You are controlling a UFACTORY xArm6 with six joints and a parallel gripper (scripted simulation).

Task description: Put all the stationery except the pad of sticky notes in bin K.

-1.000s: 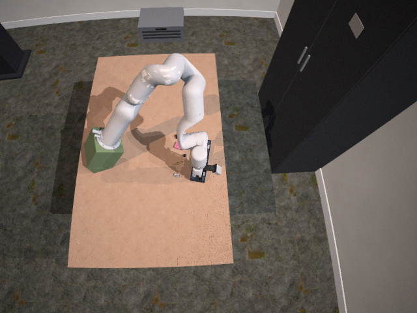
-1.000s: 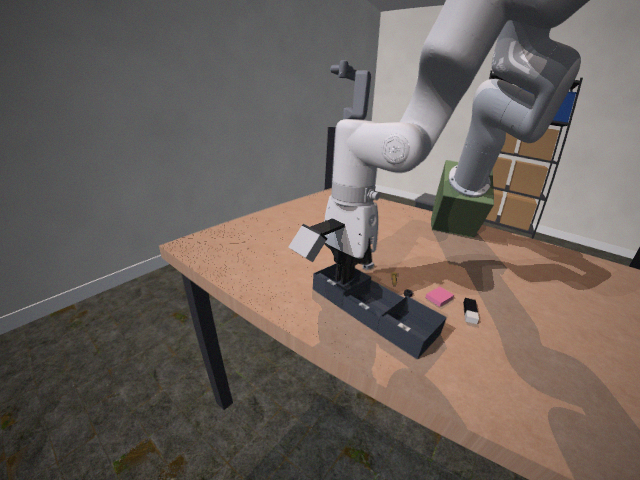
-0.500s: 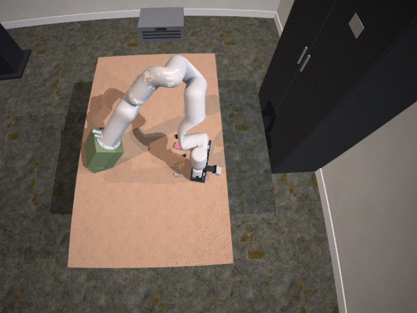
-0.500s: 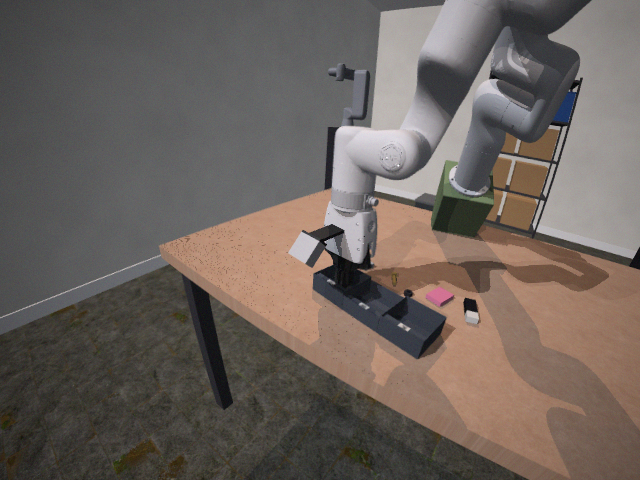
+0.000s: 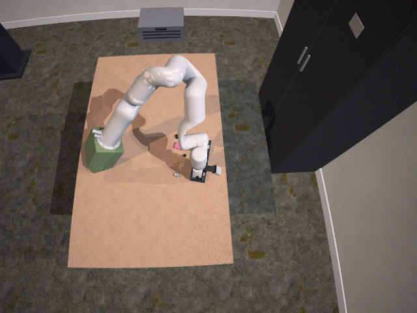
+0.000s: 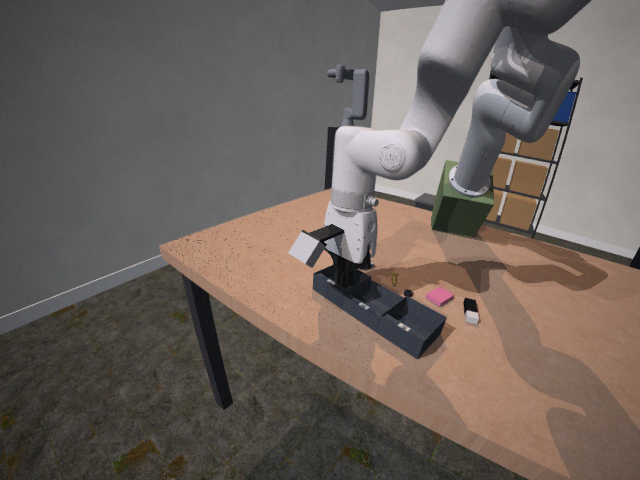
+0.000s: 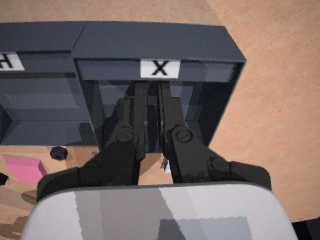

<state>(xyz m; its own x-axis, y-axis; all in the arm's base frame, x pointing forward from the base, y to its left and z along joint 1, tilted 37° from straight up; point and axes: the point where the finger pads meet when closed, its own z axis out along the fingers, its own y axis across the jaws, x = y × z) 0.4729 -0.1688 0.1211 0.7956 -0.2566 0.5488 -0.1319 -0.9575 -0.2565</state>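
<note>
Now: hand 8 cm to the right of the dark bin tray, 2 cm short of it and 2 cm above it. Also, from my hand: yellow bolt (11 cm behind, 7 cm to the left, 3 cm below); then white sharpener (12 cm behind, 3 cm below); then black nut (12 cm to the left, 7 cm behind, 3 cm below).
</note>
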